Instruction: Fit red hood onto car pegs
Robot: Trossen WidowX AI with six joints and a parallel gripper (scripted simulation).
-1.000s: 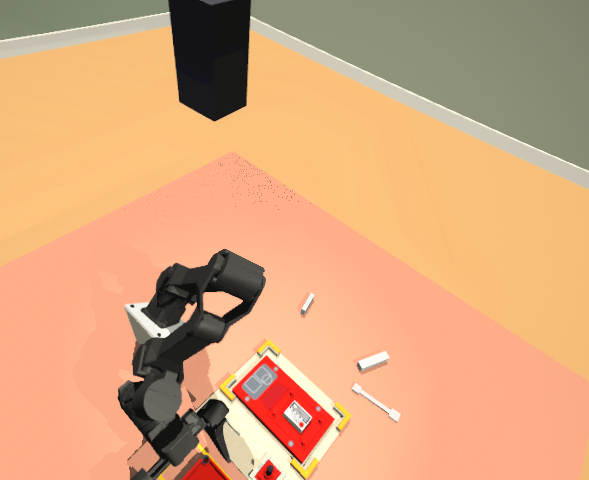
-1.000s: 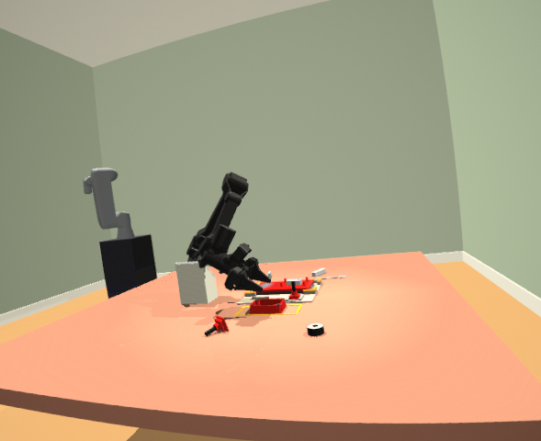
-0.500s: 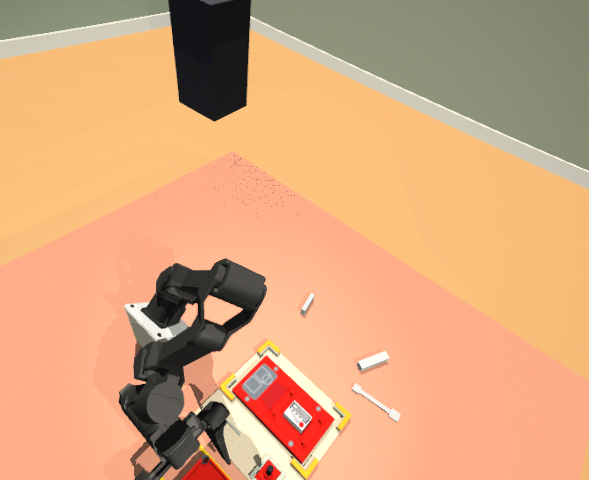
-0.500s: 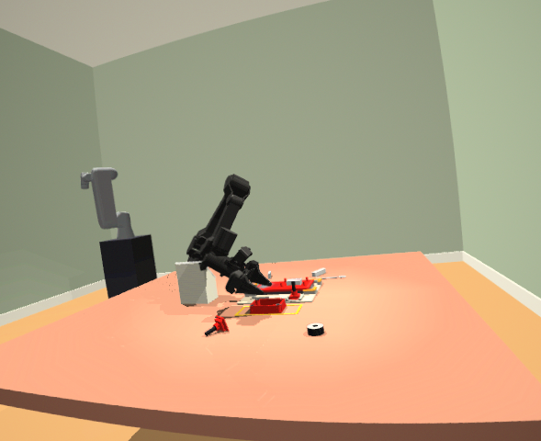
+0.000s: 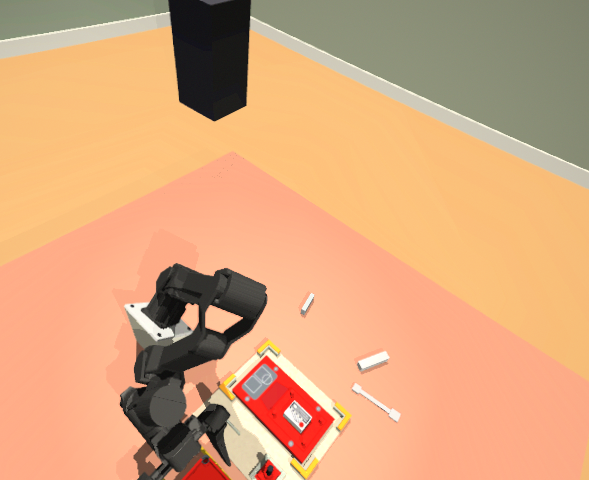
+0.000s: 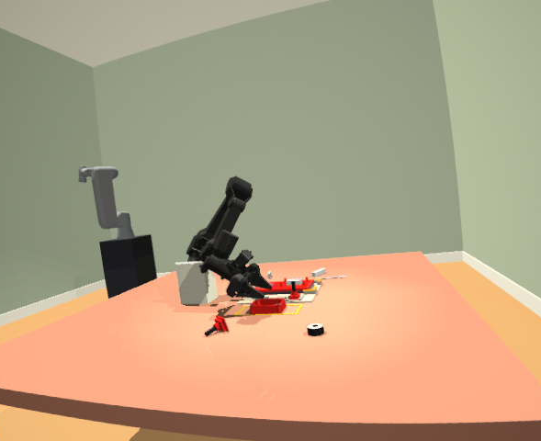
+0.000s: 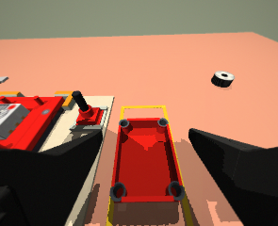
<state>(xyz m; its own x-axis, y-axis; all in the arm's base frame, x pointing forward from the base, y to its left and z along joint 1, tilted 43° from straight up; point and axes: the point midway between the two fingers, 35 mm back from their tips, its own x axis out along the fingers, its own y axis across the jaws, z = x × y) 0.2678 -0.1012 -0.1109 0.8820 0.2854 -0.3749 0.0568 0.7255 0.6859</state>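
Right now my gripper tip is 40 mm above the red hood and 10 mm past it. The rest, counted from my gripper tip: cream jig (190 mm to the left, 40 mm below, 20 mm ahead); then black wheel (200 mm to the right, 150 mm ahead, 40 mm below); then grey engine block (200 mm to the left, 50 mm ahead, 30 mm below).
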